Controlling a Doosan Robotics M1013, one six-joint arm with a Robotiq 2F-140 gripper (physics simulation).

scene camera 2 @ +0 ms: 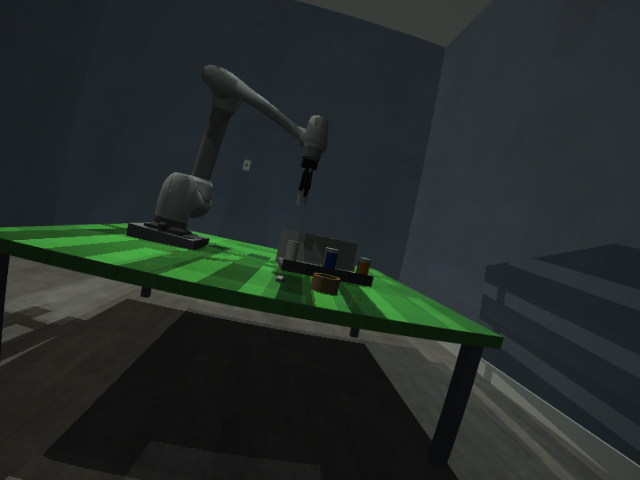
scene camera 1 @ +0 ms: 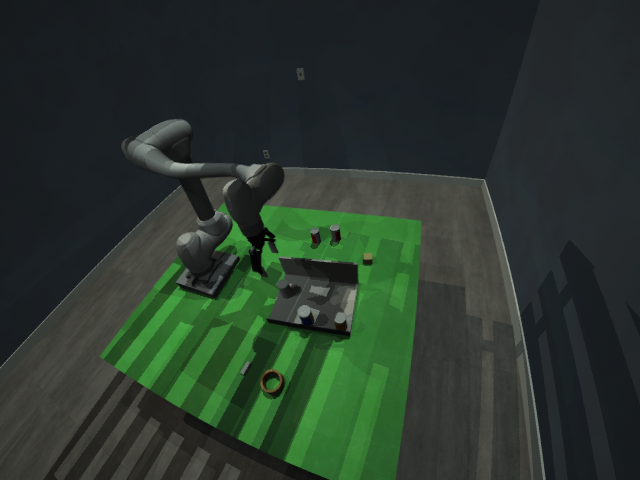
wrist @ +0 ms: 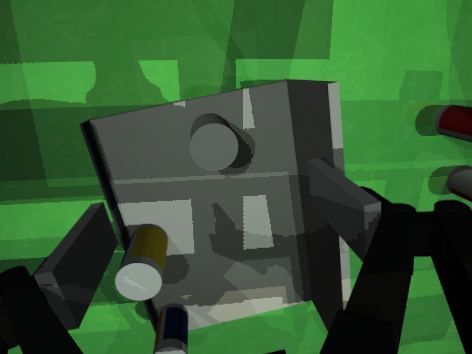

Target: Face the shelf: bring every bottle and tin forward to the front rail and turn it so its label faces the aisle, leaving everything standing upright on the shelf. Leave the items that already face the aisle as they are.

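Places are measured from the arm's base along level axes (x ahead, y left, z up), in millimetres.
Pixels of known places: gripper, fingertip midpoint: [scene camera 2: 300, 204] [scene camera 1: 270, 264] [wrist: 211, 202]; arm's base, origin of the base link: [scene camera 2: 168, 230] [scene camera 1: 204, 268].
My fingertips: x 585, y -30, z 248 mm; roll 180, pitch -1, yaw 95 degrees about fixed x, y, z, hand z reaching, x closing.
Note:
Ahead of a thing's pixels: the offset from my fingertips to its top centre. "spot": to the spot under its first point.
A low grey shelf @[spot: 38 mm ahead, 87 mm right, 273 mm down] [scene camera 1: 285, 311] [wrist: 150, 162] has a tall back panel [scene camera 1: 320, 269] [scene camera 2: 343, 251] and a dark front rail [scene camera 2: 305, 268]. A plain grey can @[7 mm ahead, 11 mm left, 174 mm down] [scene camera 1: 283, 288] [scene camera 2: 292, 251] [wrist: 214, 146] stands upright, set back from the rail; a sliver of red shows on its side in the wrist view. A blue-and-yellow tin @[172 mm ahead, 108 mm right, 164 mm down] [scene camera 1: 306, 316] [scene camera 2: 330, 259] [wrist: 148, 247] stands at the rail, blue outward. An orange-and-blue tin @[333 mm ahead, 95 mm right, 177 mm down] [scene camera 1: 340, 321] [scene camera 2: 364, 267] [wrist: 173, 324] stands at the rail's right end, orange outward. My gripper [scene camera 1: 268, 260] [scene camera 2: 302, 197] [wrist: 211, 202] is open and empty above the shelf.
Two red-and-white cans @[33 mm ahead, 427 mm left, 197 mm down] [scene camera 1: 315, 236] @[150 mm ahead, 471 mm left, 194 mm down] [scene camera 1: 335, 233] stand on the green table behind the shelf. A yellow block @[377 mm ahead, 336 mm left, 255 mm down] [scene camera 1: 367, 257] lies near the back panel's right end. A brown ring @[118 mm ahead, 419 mm right, 243 mm down] [scene camera 1: 262, 382] [scene camera 2: 325, 286] and a small grey block @[37 mm back, 403 mm right, 281 mm down] [scene camera 1: 245, 367] [scene camera 2: 279, 278] lie in front.

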